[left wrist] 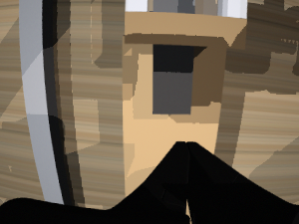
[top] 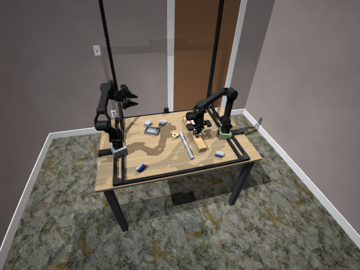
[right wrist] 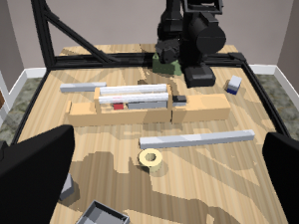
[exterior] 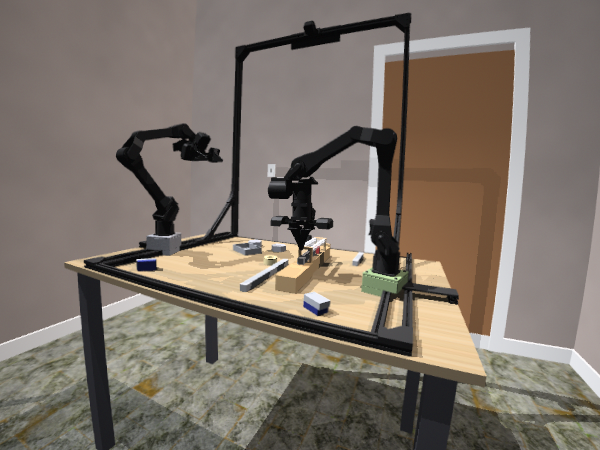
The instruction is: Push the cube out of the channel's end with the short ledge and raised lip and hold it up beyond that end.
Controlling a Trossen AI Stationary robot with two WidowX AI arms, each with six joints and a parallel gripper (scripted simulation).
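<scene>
The wooden channel is 14 cm behind my left hand, 1 cm to the right of it and 7 cm below it. Also, from my left hand: long grey rod (2 cm ahead, 10 cm to the right, 12 cm below); grey tray (21 cm behind, 34 cm to the right, 12 cm below); tape roll (10 cm behind, 16 cm to the right, 12 cm below).
</scene>
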